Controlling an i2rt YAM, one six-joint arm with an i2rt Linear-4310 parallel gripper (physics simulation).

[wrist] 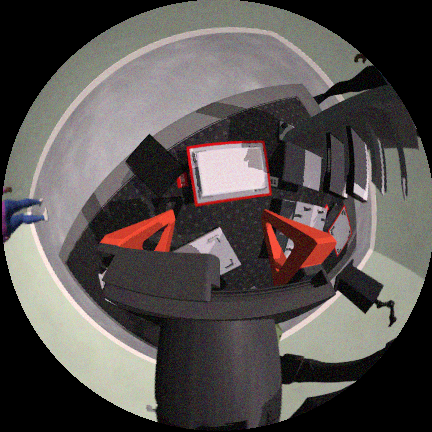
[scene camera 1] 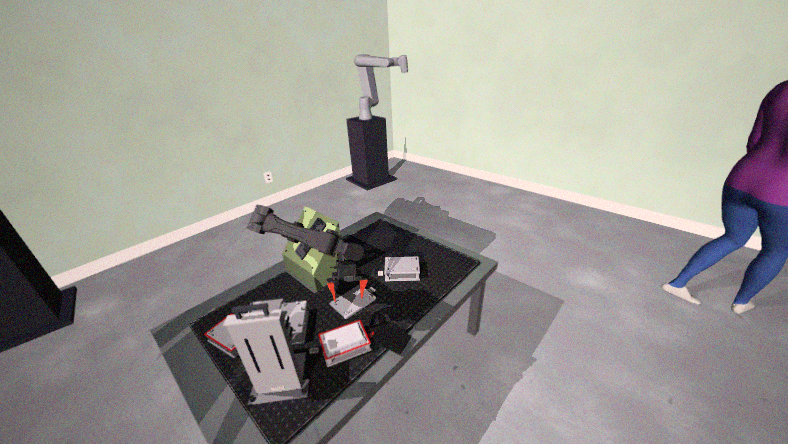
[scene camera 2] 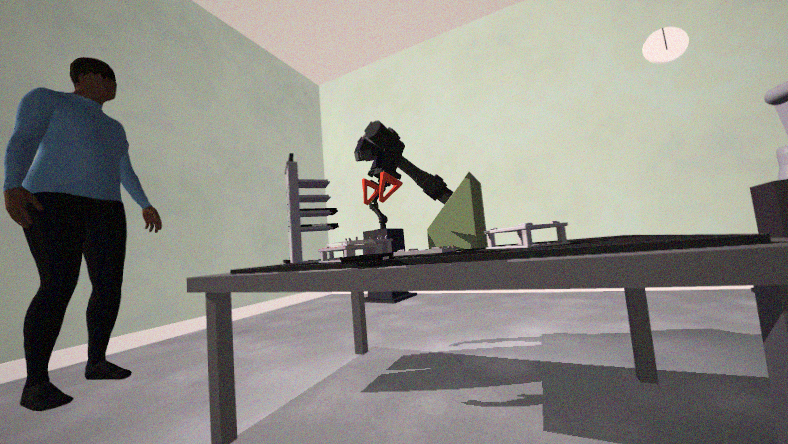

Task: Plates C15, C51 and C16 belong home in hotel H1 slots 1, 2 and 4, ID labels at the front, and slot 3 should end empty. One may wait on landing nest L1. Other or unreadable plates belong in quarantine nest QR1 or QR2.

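Where they show: gripper, fingertip midpoint: (wrist: 217,214) (scene camera 1: 348,299) (scene camera 2: 373,203); arm's base at its link origin: (scene camera 2: 455,203).
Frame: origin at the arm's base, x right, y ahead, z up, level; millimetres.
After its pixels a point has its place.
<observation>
My gripper (scene camera 1: 347,300) @(y 437, x 78, z -24 mm) (scene camera 2: 374,201) @(y 437, x 78, z -24 mm) (wrist: 217,214) @(y 437, x 78, z -24 mm) is open and empty, above the table. Hotel H1 (scene camera 1: 261,347) @(y 490, x 402, z 36 mm) (scene camera 2: 293,209) @(y 520, x 335, z -10 mm) stands upright with four levels; the lower two look darker in scene camera 2, and I cannot tell which slots hold plates. A white plate (scene camera 1: 344,333) @(y 473, x 133, z -129 mm) (wrist: 230,170) @(y 479, x 135, z -129 mm) lies on a red-edged nest (wrist: 192,185) @(y 484, x 59, z -143 mm), beside the H1 tag (wrist: 273,181) @(y 417, x 242, z -183 mm). Another red-edged nest (scene camera 1: 220,334) @(y 151, x 484, z -144 mm) (wrist: 341,230) @(y 168, x 449, z -144 mm) lies behind the hotel, showing corner marks. A flat grey panel (scene camera 1: 352,303) @(y 326, x 6, z -171 mm) (wrist: 220,252) @(y 314, x 46, z -172 mm) with corner marks lies below my fingers. Plate IDs are unreadable.
A raised white stand (scene camera 1: 402,268) @(y 329, x -274, z -134 mm) (scene camera 2: 526,231) @(y 396, x -315, z -147 mm) is near the far end. A pegged light stand (scene camera 1: 297,317) @(y 290, x 230, z -124 mm) (wrist: 307,215) @(y 319, x 272, z -124 mm) is beside the hotel. A green wedge (scene camera 1: 314,264) @(y 103, x 49, z -68 mm) (scene camera 2: 465,220) @(y 104, x -72, z -83 mm) stands by the arm base. A black square block (scene camera 1: 398,336) @(y 588, x -26, z -170 mm) (wrist: 152,162) @(y 575, x -2, z -171 mm) is near the table edge. Two people stand off the table.
</observation>
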